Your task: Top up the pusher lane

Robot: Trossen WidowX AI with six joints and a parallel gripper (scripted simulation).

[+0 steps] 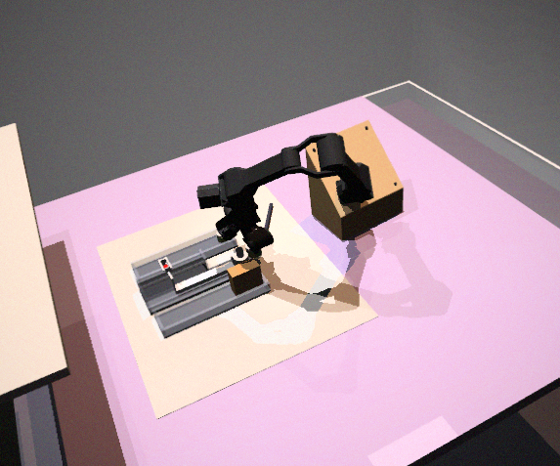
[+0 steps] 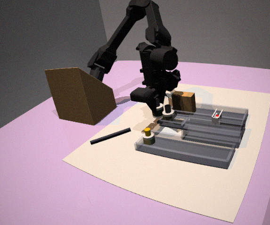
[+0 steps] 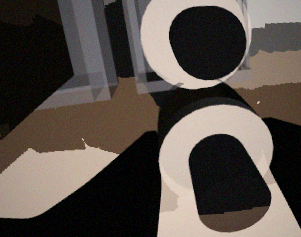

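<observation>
My gripper tip is 50 mm short of the brown block, 90 mm to the right of it and 10 mm above it. Round my gripper tip: sprung lane 190 mm ahead, 30 mm below; then black rod 90 mm behind, 150 mm to the right, 40 mm below; then red mark 220 mm ahead, 10 mm to the right, 20 mm above.
</observation>
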